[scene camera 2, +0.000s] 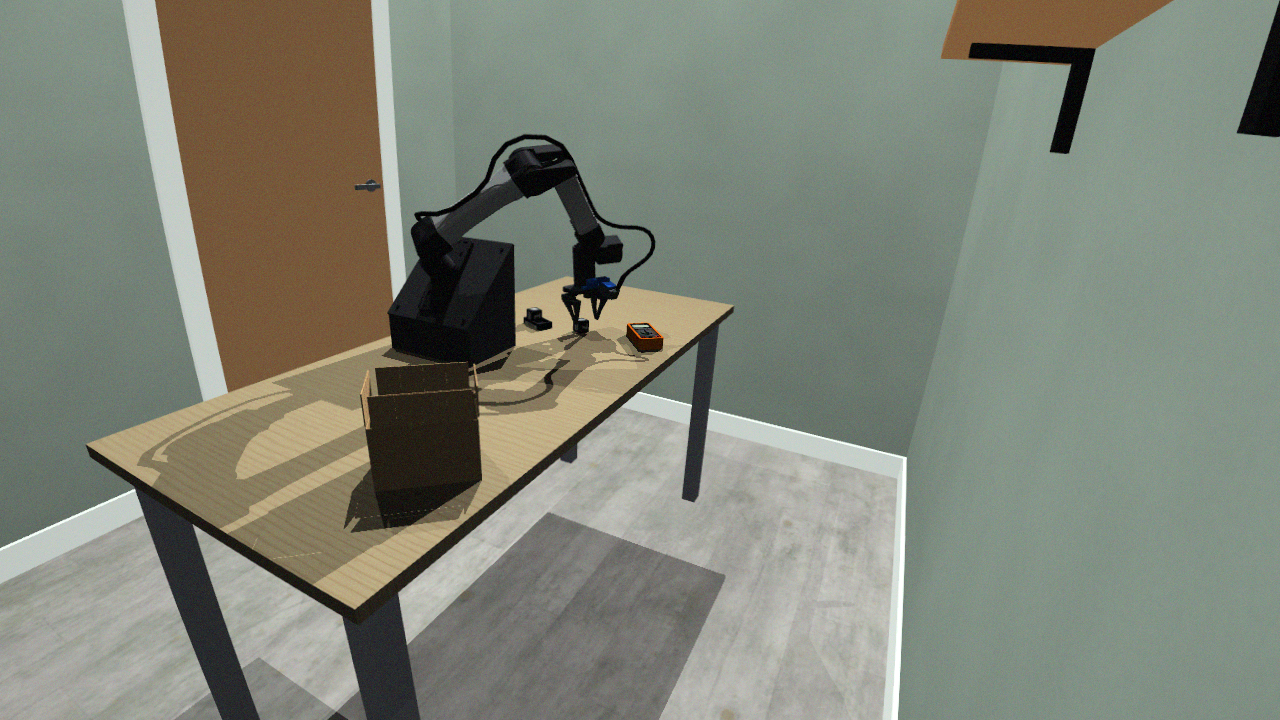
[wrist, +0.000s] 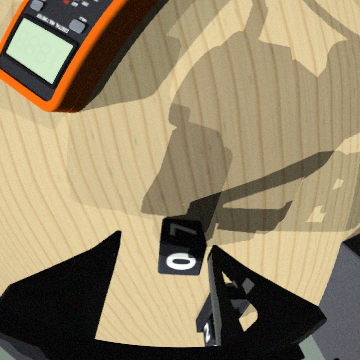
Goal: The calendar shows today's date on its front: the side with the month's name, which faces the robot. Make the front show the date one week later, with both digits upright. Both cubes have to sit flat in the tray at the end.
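Note:
A loose black cube (scene camera 2: 580, 327) (wrist: 181, 246) sits on the table. In the wrist view, a bright white 0 shows on one face and a shaded digit, which looks like a 7, on the adjoining face; both lie sideways. My gripper (scene camera 2: 587, 320) (wrist: 166, 245) is open, pointing down over the cube, with its fingertips on either side and gaps between. The black calendar tray (scene camera 2: 542, 324) stands nearer the robot base with the other cube (scene camera 2: 534, 312) on it. In the wrist view, part of the calendar, with a white 2, shows beside the right finger, which hides most of it.
An orange multimeter (scene camera 2: 644, 335) (wrist: 60, 50) lies beyond the loose cube, toward the table's far right end. An open cardboard box (scene camera 2: 425, 443) stands at the near end of the table (scene camera 2: 313, 537). The robot's black base (scene camera 2: 456, 308) stands behind the calendar.

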